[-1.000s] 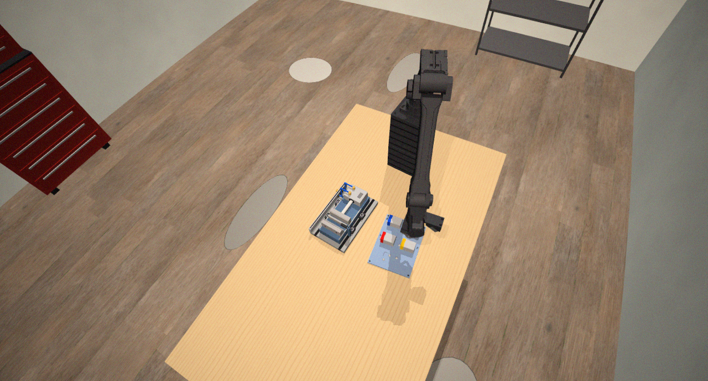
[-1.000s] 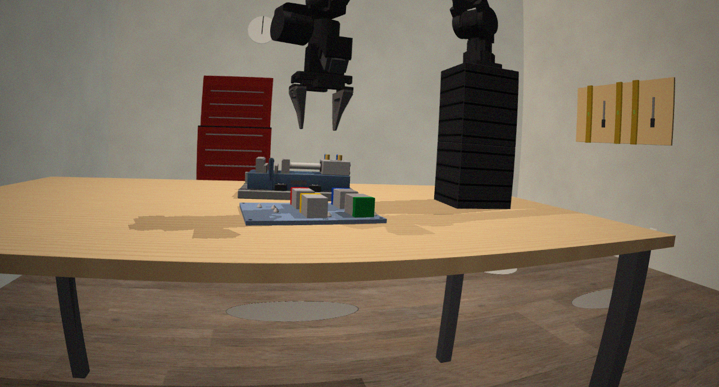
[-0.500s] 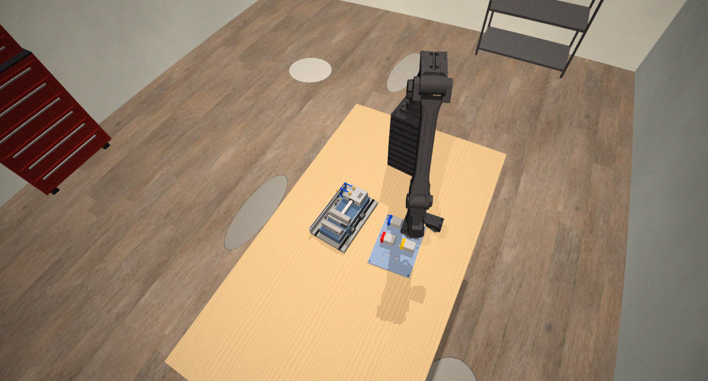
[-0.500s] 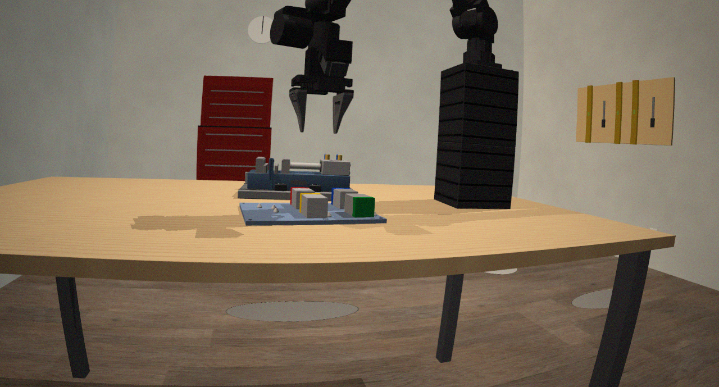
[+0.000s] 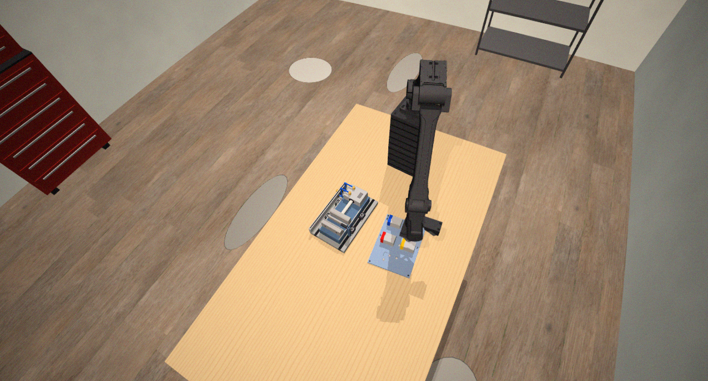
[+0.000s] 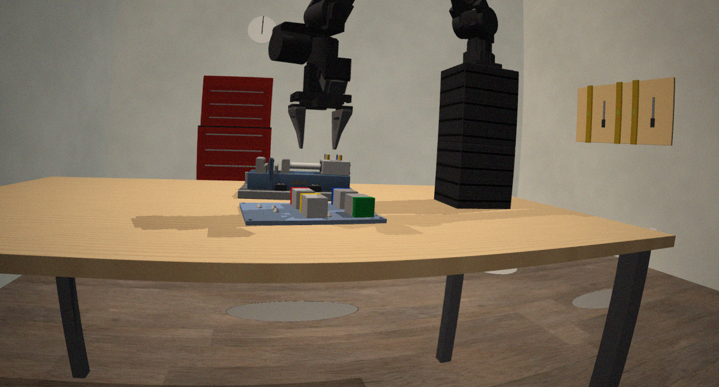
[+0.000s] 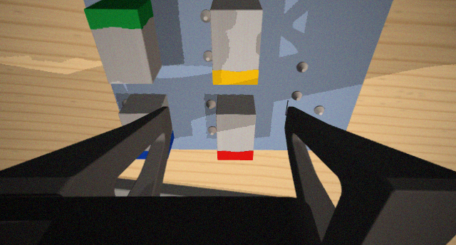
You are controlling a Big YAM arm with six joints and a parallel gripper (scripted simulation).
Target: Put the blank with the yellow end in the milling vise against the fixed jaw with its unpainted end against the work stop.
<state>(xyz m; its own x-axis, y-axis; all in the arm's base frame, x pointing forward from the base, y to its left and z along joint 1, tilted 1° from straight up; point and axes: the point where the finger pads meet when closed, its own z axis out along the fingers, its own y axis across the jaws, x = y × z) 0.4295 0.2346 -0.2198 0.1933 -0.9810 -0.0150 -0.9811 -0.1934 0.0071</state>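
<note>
Right now the yellow-ended blank is 11 cm below my hand. Round my hand: red-ended blank: 11 cm below, 9 cm to the right, 2 cm ahead; then blue plate: 13 cm below, 4 cm to the right, 1 cm ahead; then green-ended blank: 11 cm below, 8 cm behind, 1 cm to the right.
</note>
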